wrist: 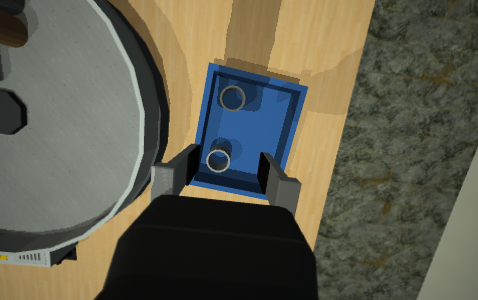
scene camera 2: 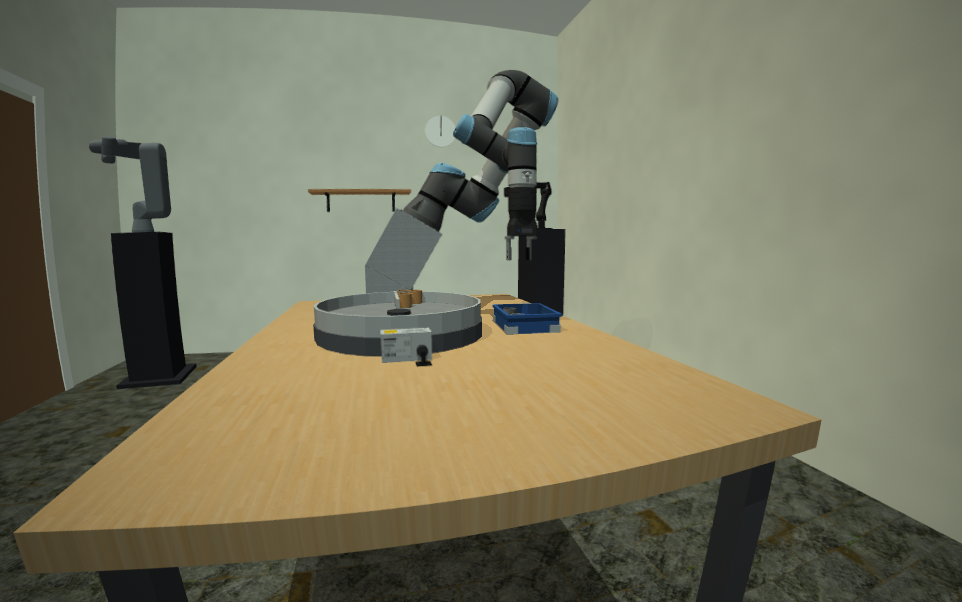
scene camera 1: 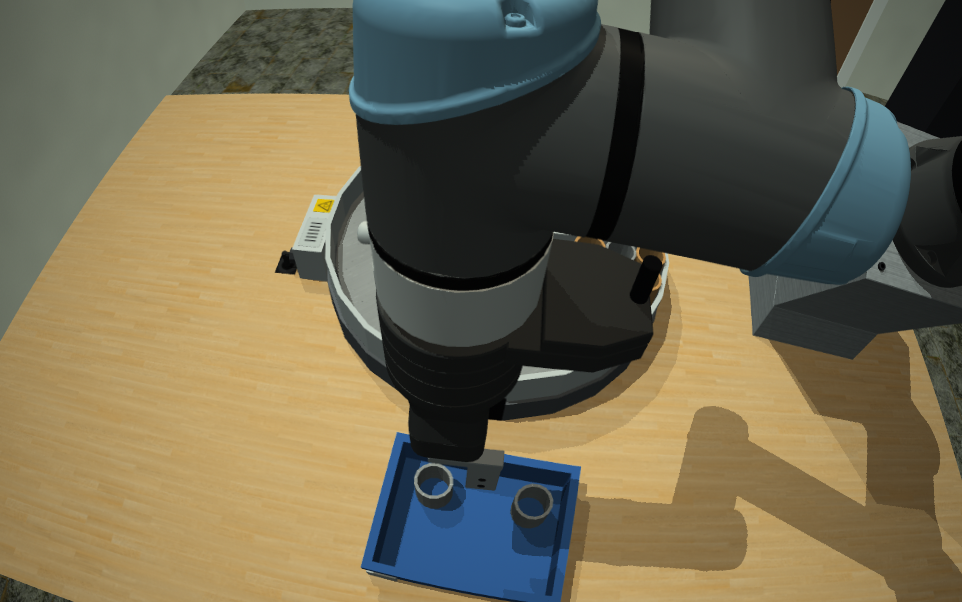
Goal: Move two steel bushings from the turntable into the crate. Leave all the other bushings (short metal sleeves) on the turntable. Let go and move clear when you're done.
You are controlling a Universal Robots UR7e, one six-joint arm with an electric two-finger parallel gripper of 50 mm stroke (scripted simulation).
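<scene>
A turntable and a blue crate are shown in the pictures, together with the gripper. The wrist view and scene camera 2 also show the gripper.
</scene>
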